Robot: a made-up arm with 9 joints.
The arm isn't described. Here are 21 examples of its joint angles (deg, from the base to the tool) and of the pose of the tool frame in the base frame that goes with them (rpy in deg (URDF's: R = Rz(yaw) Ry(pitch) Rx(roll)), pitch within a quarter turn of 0, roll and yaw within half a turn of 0; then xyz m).
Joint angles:
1: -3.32 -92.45 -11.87 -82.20 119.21 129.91 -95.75 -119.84 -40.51
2: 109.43 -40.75 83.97 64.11 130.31 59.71 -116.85 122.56 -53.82
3: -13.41 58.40 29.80 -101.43 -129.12 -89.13 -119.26 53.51 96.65
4: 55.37 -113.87 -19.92 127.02 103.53 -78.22 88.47 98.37 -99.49
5: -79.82 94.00 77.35 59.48 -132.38 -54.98 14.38 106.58 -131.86
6: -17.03 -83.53 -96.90 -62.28 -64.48 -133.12 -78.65 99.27 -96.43
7: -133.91 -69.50 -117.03 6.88 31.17 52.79 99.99 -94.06 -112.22
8: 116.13 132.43 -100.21 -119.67 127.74 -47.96 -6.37 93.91 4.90
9: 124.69 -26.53 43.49 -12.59 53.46 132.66 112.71 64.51 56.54
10: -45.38 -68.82 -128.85 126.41 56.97 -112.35 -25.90 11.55 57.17
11: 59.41 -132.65 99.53 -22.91 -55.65 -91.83 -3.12 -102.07 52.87
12: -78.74 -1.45 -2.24 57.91 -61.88 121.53 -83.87 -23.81 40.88
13: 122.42 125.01 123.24 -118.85 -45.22 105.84 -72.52 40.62 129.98
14: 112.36 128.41 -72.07 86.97 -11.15 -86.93 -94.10 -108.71 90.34
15: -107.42 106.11 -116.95 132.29 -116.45 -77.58 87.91 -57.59 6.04
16: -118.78 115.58 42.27 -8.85 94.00 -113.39 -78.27 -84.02 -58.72
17: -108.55 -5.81 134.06 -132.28 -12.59 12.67 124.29 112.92 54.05
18: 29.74 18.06 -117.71 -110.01 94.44 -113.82 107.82 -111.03 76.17
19: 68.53 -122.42 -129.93 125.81 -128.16 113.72 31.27 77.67 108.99
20: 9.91 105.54 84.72 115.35 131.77 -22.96 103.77 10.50 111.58
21: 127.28 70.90 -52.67 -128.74 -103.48 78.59 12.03 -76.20 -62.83
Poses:
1: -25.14 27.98 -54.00 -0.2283 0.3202 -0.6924
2: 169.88 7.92 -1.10 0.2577 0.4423 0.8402
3: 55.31 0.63 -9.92 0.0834 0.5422 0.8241
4: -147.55 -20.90 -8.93 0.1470 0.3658 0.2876
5: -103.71 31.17 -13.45 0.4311 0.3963 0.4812
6: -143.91 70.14 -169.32 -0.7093 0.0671 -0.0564
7: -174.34 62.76 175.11 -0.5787 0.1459 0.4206
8: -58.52 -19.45 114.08 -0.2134 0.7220 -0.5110
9: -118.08 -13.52 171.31 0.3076 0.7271 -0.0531
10: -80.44 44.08 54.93 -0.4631 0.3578 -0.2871
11: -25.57 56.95 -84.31 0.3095 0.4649 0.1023
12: 93.67 -43.36 51.10 -0.3063 0.0837 0.5030
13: -100.06 32.86 111.22 -0.5185 0.3038 -0.0191
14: -96.35 35.42 116.87 -0.3844 -0.2806 -0.1001
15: 130.81 33.70 -20.13 0.5832 0.3056 0.4556
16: -165.52 29.66 164.81 0.0316 0.7857 0.7396
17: 164.38 32.75 29.31 0.0066 0.0797 0.5656
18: 9.79 16.26 -39.76 0.3052 0.8685 -0.0444
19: -57.43 31.03 81.73 -0.0480 0.1664 -0.2103
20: 87.61 -10.41 -97.22 -0.1327 0.3074 0.8011
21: 57.71 -29.85 -102.12 0.1432 0.5393 -0.2426
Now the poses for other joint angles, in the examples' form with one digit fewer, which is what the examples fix.
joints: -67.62 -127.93 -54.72 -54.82 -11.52 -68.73 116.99 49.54 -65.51
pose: 138.3 -45.2 -167.8 0.203 -0.476 0.128
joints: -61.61 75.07 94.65 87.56 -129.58 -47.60 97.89 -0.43 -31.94
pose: 76.2 -48.5 93.4 -0.390 0.496 0.280
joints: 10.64 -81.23 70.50 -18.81 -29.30 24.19 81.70 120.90 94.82
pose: 74.7 65.9 31.5 0.220 0.415 0.215
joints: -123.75 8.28 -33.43 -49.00 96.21 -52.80 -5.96 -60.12 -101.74
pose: 46.6 -26.5 85.8 -0.441 0.560 -0.080
